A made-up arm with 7 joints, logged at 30 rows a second.
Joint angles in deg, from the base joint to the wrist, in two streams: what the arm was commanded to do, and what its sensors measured. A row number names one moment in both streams.
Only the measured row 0 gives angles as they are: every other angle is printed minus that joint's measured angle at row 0.
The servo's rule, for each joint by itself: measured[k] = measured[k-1] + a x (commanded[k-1-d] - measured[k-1]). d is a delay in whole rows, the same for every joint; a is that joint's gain. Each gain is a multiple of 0.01, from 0.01 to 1. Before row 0 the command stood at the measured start. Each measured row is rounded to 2 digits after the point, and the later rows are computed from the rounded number. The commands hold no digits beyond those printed.
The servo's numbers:
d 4
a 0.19 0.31 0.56 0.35 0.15 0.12 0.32
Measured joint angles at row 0:
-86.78 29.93 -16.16 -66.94 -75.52 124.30 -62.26
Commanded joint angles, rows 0 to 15:
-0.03 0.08 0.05 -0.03 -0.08 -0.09 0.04
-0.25 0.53 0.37 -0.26 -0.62 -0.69 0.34
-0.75 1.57 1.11 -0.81 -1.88 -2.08 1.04
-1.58 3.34 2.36 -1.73 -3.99 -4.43 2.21
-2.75 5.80 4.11 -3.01 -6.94 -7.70 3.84
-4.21 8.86 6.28 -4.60 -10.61 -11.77 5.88
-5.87 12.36 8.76 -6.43 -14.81 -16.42 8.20
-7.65 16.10 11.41 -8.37 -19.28 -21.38 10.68
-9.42 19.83 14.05 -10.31 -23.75 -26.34 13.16
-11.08 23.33 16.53 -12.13 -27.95 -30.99 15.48
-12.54 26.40 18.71 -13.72 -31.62 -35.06 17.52
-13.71 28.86 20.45 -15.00 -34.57 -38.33 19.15
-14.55 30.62 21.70 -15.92 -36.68 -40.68 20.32
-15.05 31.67 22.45 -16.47 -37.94 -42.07 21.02
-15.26 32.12 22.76 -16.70 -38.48 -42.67 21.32
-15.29 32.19 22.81 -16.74 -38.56 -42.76 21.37
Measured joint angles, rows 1 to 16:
0.00 0.00 0.00 0.00 0.00 0.00 0.00
0.00 0.00 0.00 0.00 0.00 0.00 0.00
0.00 0.00 0.00 0.00 0.00 0.00 0.00
0.00 0.00 0.00 0.00 0.00 0.00 0.00
-0.01 0.02 0.03 -0.01 -0.01 -0.01 0.01
-0.06 0.18 0.22 -0.10 -0.10 -0.09 0.12
-0.19 0.61 0.72 -0.35 -0.37 -0.33 0.41
-0.45 1.46 1.64 -0.83 -0.91 -0.82 0.99
-0.89 2.81 3.02 -1.59 -1.81 -1.65 1.90
-1.52 4.69 4.85 -2.64 -3.13 -2.86 3.17
-2.35 7.07 7.04 -3.97 -4.88 -4.49 4.78
-3.36 9.87 9.49 -5.51 -7.04 -6.52 6.67
-4.51 12.96 12.04 -7.19 -9.55 -8.90 8.75
-5.76 16.17 14.55 -8.92 -12.31 -11.55 10.90
-7.05 19.34 16.88 -10.60 -15.21 -14.37 13.02
-8.32 22.29 18.88 -12.14 -18.11 -17.25 14.98

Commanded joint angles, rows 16 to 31:
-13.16 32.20 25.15 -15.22 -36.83 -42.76 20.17
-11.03 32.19 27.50 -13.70 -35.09 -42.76 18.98
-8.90 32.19 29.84 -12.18 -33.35 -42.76 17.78
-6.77 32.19 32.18 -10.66 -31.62 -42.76 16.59
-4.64 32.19 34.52 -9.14 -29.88 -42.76 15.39
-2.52 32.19 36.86 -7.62 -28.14 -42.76 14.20
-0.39 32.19 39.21 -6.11 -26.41 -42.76 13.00
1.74 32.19 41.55 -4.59 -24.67 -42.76 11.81
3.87 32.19 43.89 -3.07 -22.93 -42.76 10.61
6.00 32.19 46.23 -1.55 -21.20 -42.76 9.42
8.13 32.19 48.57 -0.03 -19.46 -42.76 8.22
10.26 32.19 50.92 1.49 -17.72 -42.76 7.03
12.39 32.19 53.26 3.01 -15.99 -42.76 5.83
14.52 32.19 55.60 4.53 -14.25 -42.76 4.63
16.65 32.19 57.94 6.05 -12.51 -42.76 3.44
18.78 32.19 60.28 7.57 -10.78 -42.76 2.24
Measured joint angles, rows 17 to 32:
-9.50 24.87 20.46 -13.46 -20.90 -20.06 16.69
-10.55 26.98 21.57 -14.51 -23.46 -22.70 18.08
-11.44 28.57 22.24 -15.28 -25.71 -25.10 19.12
-12.17 29.69 22.56 -15.79 -27.64 -27.22 19.84
-12.36 30.47 24.01 -15.59 -29.02 -29.08 19.95
-12.11 31.00 25.96 -14.93 -29.93 -30.72 19.64
-11.50 31.37 28.13 -13.97 -30.44 -32.16 19.04
-10.60 31.62 30.40 -12.81 -30.62 -33.43 18.26
-9.47 31.80 32.71 -11.53 -30.51 -34.55 17.34
-8.15 31.92 35.03 -10.16 -30.15 -35.54 16.34
-6.68 32.00 37.37 -8.74 -29.59 -36.41 15.27
-5.08 32.06 39.71 -7.29 -28.85 -37.17 14.16
-3.38 32.10 42.05 -5.81 -27.96 -37.84 13.02
-1.60 32.13 44.39 -4.32 -26.95 -38.43 11.87
0.25 32.15 46.73 -2.82 -25.83 -38.95 10.70
2.15 32.16 49.08 -1.31 -24.61 -39.41 9.53

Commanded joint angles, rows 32 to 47:
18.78 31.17 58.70 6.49 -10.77 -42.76 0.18
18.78 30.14 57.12 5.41 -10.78 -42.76 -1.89
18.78 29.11 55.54 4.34 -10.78 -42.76 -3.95
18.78 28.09 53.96 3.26 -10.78 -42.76 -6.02
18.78 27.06 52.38 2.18 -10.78 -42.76 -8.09
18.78 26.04 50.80 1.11 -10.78 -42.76 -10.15
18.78 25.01 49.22 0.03 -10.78 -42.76 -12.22
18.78 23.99 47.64 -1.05 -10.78 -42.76 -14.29
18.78 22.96 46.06 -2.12 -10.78 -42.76 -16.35
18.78 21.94 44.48 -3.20 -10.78 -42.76 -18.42
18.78 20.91 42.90 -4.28 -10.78 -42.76 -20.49
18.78 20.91 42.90 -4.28 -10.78 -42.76 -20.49
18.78 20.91 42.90 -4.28 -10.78 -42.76 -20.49
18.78 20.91 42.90 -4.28 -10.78 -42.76 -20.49
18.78 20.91 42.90 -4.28 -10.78 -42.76 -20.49
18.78 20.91 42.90 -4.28 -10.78 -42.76 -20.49
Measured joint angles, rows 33 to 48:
4.10 32.17 51.42 0.20 -23.32 -39.81 8.35
6.08 32.18 53.76 1.72 -21.96 -40.16 7.16
8.09 32.18 56.10 3.24 -20.54 -40.47 5.97
10.12 32.18 58.44 4.76 -19.08 -40.74 4.78
11.77 31.87 58.59 5.37 -17.83 -40.98 3.31
13.10 31.33 57.77 5.38 -16.77 -41.19 1.65
14.18 30.64 56.52 5.02 -15.87 -41.38 -0.14
15.05 29.85 55.09 4.40 -15.11 -41.55 -2.02
15.76 28.99 53.57 3.62 -14.46 -41.70 -3.96
16.33 28.08 52.02 2.74 -13.91 -41.83 -5.94
16.80 27.13 50.45 1.79 -13.44 -41.94 -7.95
17.18 26.16 48.88 0.80 -13.04 -42.04 -9.98
17.48 25.17 47.30 -0.22 -12.70 -42.13 -12.02
17.73 24.17 45.72 -1.26 -12.41 -42.21 -14.07
17.93 23.16 44.14 -2.32 -12.17 -42.28 -16.12
18.09 22.46 43.45 -3.01 -11.96 -42.34 -17.52

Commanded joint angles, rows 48 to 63:
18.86 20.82 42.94 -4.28 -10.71 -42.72 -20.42
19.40 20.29 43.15 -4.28 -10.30 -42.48 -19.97
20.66 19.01 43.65 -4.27 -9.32 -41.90 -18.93
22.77 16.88 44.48 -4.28 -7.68 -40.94 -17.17
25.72 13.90 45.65 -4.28 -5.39 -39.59 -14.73
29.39 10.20 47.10 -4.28 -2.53 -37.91 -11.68
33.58 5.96 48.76 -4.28 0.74 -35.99 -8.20
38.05 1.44 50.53 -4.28 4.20 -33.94 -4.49
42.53 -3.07 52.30 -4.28 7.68 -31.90 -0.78
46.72 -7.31 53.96 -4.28 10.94 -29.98 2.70
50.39 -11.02 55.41 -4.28 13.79 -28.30 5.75
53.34 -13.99 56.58 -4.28 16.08 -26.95 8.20
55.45 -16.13 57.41 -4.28 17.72 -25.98 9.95
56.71 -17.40 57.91 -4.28 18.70 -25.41 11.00
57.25 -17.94 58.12 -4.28 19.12 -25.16 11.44
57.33 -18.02 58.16 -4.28 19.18 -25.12 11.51
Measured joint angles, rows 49 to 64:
18.22 21.98 43.14 -3.45 -11.78 -42.39 -18.47
18.33 21.65 43.01 -3.74 -11.63 -42.43 -19.12
18.42 21.42 42.95 -3.93 -11.50 -42.47 -19.56
18.49 21.26 42.92 -4.05 -11.39 -42.50 -19.86
18.56 21.12 42.93 -4.13 -11.29 -42.53 -20.04
18.72 20.86 43.05 -4.18 -11.14 -42.52 -20.02
19.09 20.29 43.39 -4.21 -10.87 -42.45 -19.67
19.79 19.23 44.00 -4.23 -10.39 -42.27 -18.87
20.92 17.58 44.92 -4.25 -9.64 -41.95 -17.55
22.53 15.29 46.14 -4.26 -8.57 -41.47 -15.67
24.63 12.40 47.61 -4.27 -7.17 -40.81 -13.28
27.18 9.00 49.25 -4.27 -5.46 -39.99 -10.47
30.10 5.26 50.96 -4.27 -3.49 -39.02 -7.37
33.26 1.36 52.64 -4.27 -1.33 -37.94 -4.15
36.51 -2.48 54.19 -4.27 0.94 -36.78 -0.98
39.71 -6.05 55.53 -4.27 3.21 -35.60 1.96

